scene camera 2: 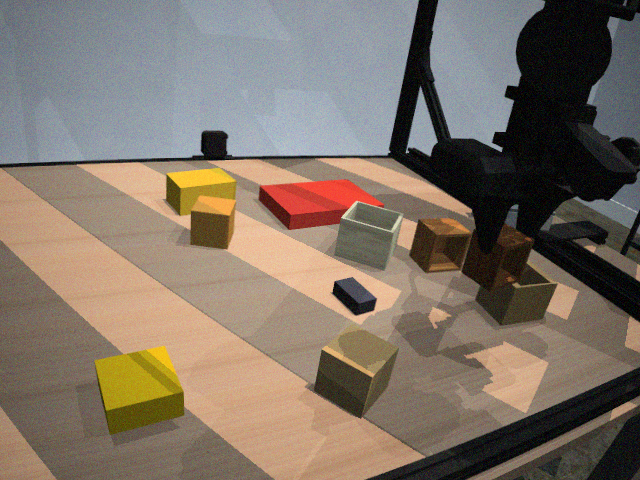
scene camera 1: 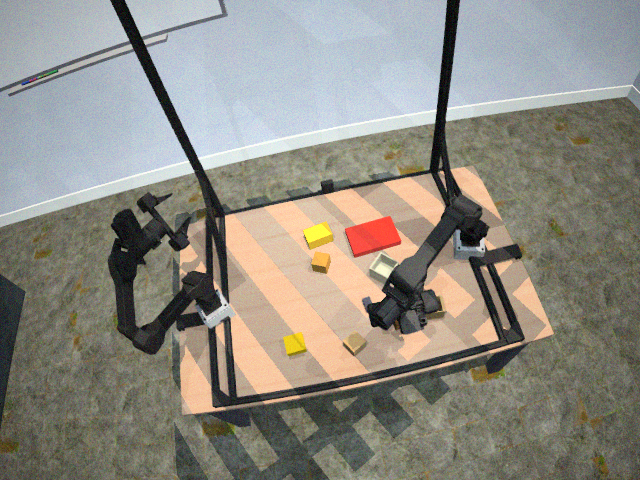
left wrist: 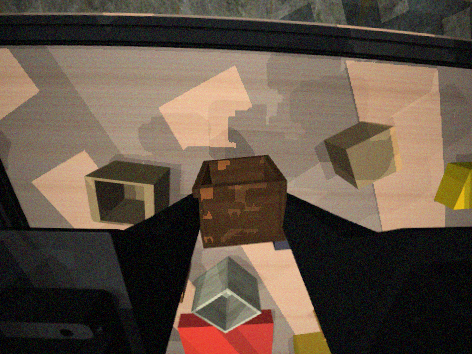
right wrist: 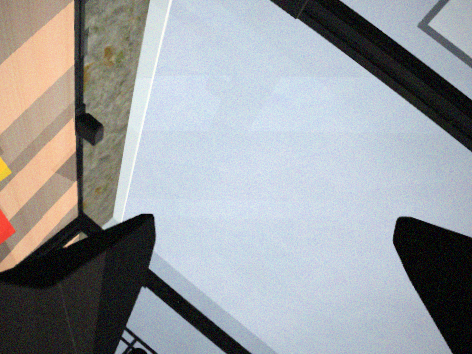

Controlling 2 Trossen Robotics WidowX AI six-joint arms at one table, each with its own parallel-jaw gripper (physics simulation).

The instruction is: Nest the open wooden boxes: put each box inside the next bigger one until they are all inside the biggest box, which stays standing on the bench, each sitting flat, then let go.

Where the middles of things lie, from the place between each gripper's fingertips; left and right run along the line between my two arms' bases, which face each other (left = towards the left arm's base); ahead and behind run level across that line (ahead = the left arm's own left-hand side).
The orange cube (scene camera 2: 212,219) lies 360 mm to the left of my right hand, 350 mm below it and 100 mm ahead of it. From my right hand the other things lie so: red flat slab (scene camera 2: 310,204) (560 mm to the left, 360 mm below, 40 mm ahead); then dark brown box (scene camera 2: 504,266) (540 mm to the left, 400 mm ahead, 250 mm below); then pale grey-green box (scene camera 2: 368,234) (550 mm to the left, 340 mm below, 180 mm ahead).
My left hand is 10 mm above the dark brown box. The rest, counted from my left hand: red flat slab: 370 mm behind, 20 mm to the left, 120 mm below; then pale grey-green box: 220 mm behind, 20 mm to the left, 100 mm below; then orange cube: 310 mm behind, 180 mm to the right, 110 mm below.
